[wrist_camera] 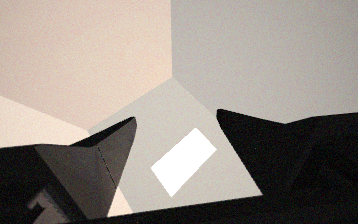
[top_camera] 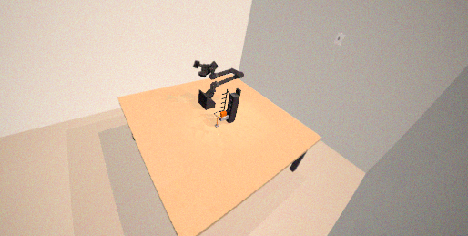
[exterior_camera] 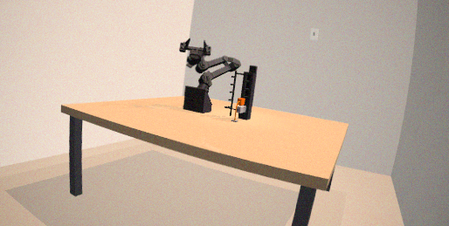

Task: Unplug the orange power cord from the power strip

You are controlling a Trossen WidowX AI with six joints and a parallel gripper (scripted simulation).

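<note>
Right now my gripper tip is 30 cm short of the orange plug, 30 cm above it and 2 cm to the right of it.
</note>
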